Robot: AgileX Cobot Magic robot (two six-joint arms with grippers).
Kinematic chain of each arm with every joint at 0, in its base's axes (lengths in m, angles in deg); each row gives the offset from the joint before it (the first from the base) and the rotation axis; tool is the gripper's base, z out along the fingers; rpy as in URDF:
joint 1: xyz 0 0 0.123 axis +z
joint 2: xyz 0 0 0 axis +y
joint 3: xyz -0.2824 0 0.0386 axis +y
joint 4: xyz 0.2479 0 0.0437 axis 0.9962 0 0.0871
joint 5: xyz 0 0 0 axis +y
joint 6: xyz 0.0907 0 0.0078 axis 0.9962 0 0.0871
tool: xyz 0 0 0 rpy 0 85 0
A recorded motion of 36 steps. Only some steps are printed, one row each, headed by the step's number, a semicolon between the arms.
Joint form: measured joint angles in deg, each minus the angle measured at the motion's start. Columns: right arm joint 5, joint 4, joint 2, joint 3, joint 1, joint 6; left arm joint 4, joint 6, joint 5, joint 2, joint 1, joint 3.
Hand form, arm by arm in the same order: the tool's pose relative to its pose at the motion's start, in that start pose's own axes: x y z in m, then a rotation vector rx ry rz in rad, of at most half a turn. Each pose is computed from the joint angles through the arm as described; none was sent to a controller.
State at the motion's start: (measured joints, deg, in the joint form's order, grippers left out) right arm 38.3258 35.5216 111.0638 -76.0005 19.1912 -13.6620; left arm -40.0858 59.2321 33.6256 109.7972 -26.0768 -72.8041
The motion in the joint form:
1: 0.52 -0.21 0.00 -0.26 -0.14 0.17; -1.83 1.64 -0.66 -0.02 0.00 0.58
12: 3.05 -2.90 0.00 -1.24 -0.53 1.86; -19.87 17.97 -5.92 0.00 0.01 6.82
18: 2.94 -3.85 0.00 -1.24 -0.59 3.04; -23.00 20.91 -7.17 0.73 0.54 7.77
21: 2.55 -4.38 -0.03 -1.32 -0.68 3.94; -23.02 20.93 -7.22 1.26 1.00 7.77
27: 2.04 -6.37 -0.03 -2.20 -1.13 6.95; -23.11 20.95 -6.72 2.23 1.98 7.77
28: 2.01 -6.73 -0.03 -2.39 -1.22 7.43; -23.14 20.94 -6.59 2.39 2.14 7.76
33: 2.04 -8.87 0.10 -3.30 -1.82 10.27; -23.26 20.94 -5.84 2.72 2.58 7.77
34: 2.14 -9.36 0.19 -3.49 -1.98 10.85; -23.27 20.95 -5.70 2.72 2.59 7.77
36: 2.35 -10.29 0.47 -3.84 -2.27 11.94; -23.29 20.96 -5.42 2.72 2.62 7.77
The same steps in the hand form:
1: -0.0006 -0.0003 -0.0010 -0.0002 0.0042 0.0005; 0.0010 -0.0007 0.0011 0.0025 -0.0126 -0.0016
12: -0.0014 -0.0024 -0.0045 0.0179 0.0356 -0.0064; 0.0170 -0.0071 0.0129 0.0126 -0.0997 -0.0314
18: -0.0015 -0.0038 -0.0046 0.0295 0.0353 0.0024; 0.0232 -0.0032 0.0175 -0.0002 -0.1037 -0.0479
21: -0.0026 -0.0047 -0.0052 0.0370 0.0272 0.0116; 0.0261 0.0001 0.0195 -0.0029 -0.0968 -0.0577
27: -0.0079 -0.0078 -0.0087 0.0598 0.0041 0.0387; 0.0319 0.0060 0.0229 0.0012 -0.0834 -0.0781
28: -0.0090 -0.0083 -0.0094 0.0636 0.0003 0.0425; 0.0328 0.0069 0.0234 0.0027 -0.0813 -0.0818
33: -0.0137 -0.0127 -0.0126 0.0877 -0.0139 0.0680; 0.0352 0.0086 0.0243 0.0132 -0.0763 -0.0915
34: -0.0145 -0.0141 -0.0130 0.0936 -0.0145 0.0736; 0.0352 0.0084 0.0243 0.0155 -0.0761 -0.0915
36: -0.0158 -0.0169 -0.0129 0.1052 -0.0135 0.0844; 0.0353 0.0081 0.0242 0.0201 -0.0757 -0.0918

